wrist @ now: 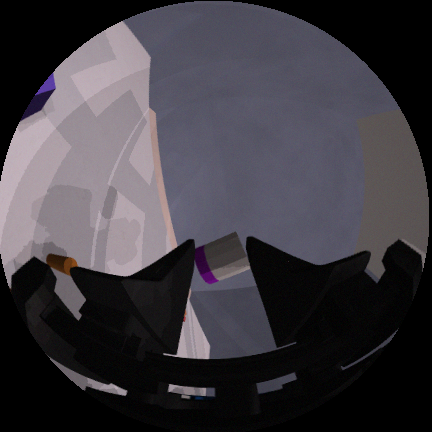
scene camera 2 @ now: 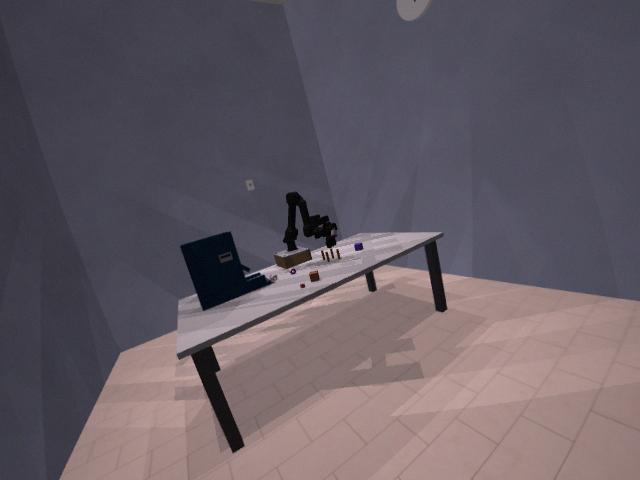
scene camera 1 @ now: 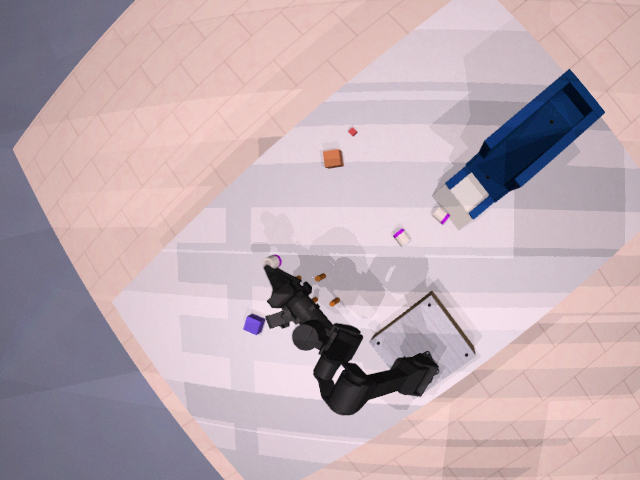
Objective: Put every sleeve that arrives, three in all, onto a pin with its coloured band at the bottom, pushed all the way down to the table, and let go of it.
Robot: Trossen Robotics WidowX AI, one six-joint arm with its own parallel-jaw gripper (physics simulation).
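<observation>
My gripper (scene camera 1: 268, 266) (scene camera 2: 332, 236) (wrist: 220, 243) is shut on a pale sleeve (scene camera 1: 271, 261) (scene camera 2: 334, 232) (wrist: 228, 254). It holds the sleeve above the table, apart from the pins; the purple band is on the sleeve's lower end in scene camera 2, and faces the table side in the wrist view. Several short orange-brown pins stand upright: one pin (scene camera 1: 320, 277) (scene camera 2: 338, 254), another pin (scene camera 1: 334, 301), others partly under the arm; one pin (wrist: 61, 263) shows in the wrist view. A second sleeve (scene camera 1: 403, 238) (scene camera 2: 293, 271) lies on its side. A third sleeve (scene camera 1: 439, 213) (scene camera 2: 273, 277) lies by the chute mouth.
A blue chute (scene camera 1: 547, 155) (scene camera 2: 214, 273) with a white block (scene camera 1: 469, 193) stands beyond the sleeves. An orange block (scene camera 1: 332, 158) (scene camera 2: 314, 276), a small red cube (scene camera 1: 352, 131) (scene camera 2: 302, 285) and a purple block (scene camera 1: 253, 324) (scene camera 2: 358, 246) (wrist: 40, 97) are on the table. The arm's base stands on a box (scene camera 1: 449, 330) (scene camera 2: 294, 258).
</observation>
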